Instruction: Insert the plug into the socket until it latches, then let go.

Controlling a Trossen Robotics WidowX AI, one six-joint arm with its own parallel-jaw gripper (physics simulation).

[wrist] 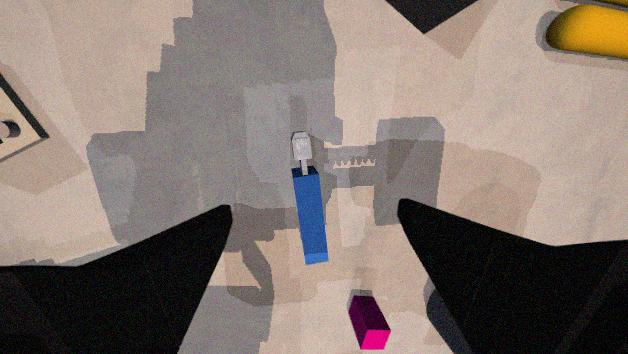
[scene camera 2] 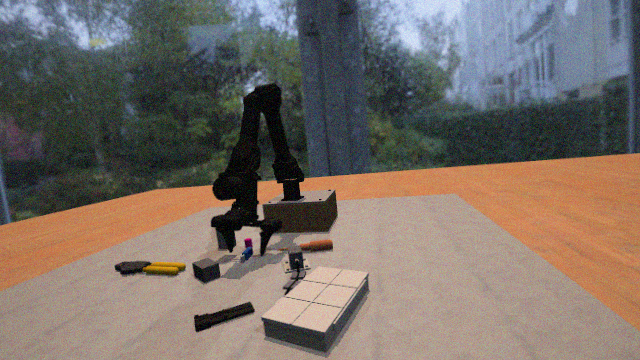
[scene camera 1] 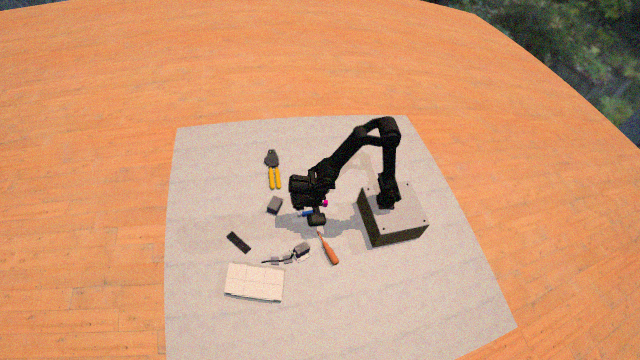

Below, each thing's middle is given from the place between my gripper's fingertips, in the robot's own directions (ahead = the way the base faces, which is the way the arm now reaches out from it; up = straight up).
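Scene:
Magenta cube (wrist: 368, 322): my hand is 4 cm to the left of it and 7 cm past it. Positions from my hand: blue plug (wrist: 306, 180), 1 cm ahead; socket (wrist: 28, 132), 3 cm ahead, 17 cm to the left, 1 cm above; yellow-handled pliers (scene camera 2: 162, 268), 14 cm ahead, 22 cm to the right.

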